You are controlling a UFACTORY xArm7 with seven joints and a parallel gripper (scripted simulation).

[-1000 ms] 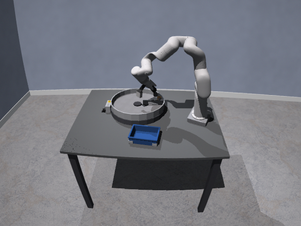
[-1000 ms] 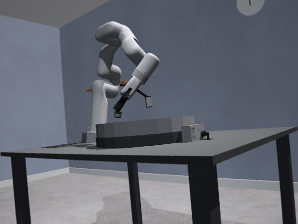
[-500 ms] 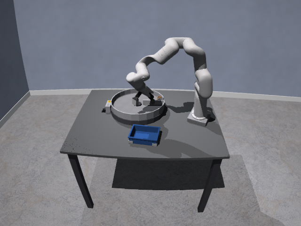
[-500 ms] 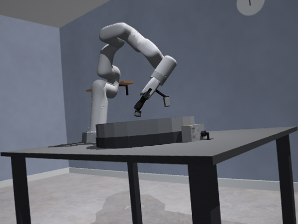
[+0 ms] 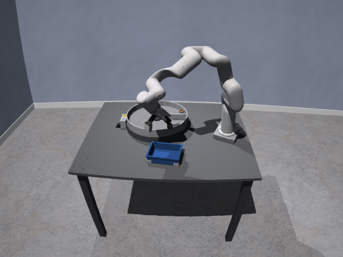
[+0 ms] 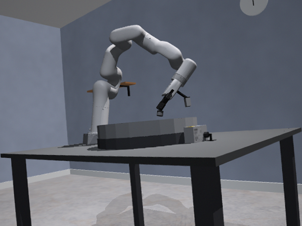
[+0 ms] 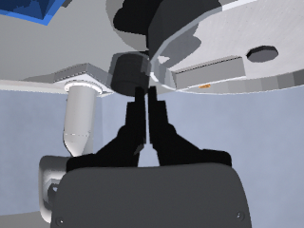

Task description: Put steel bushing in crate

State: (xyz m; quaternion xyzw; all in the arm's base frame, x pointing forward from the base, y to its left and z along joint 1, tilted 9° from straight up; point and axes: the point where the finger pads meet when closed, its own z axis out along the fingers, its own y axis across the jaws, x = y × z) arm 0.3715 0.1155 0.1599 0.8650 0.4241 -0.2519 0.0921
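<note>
My hand is 140 mm to the right of the blue crate and 140 mm above it. From my hand the other things lie so: round turning table (110 mm ahead, 210 mm to the right, 110 mm below).
</note>
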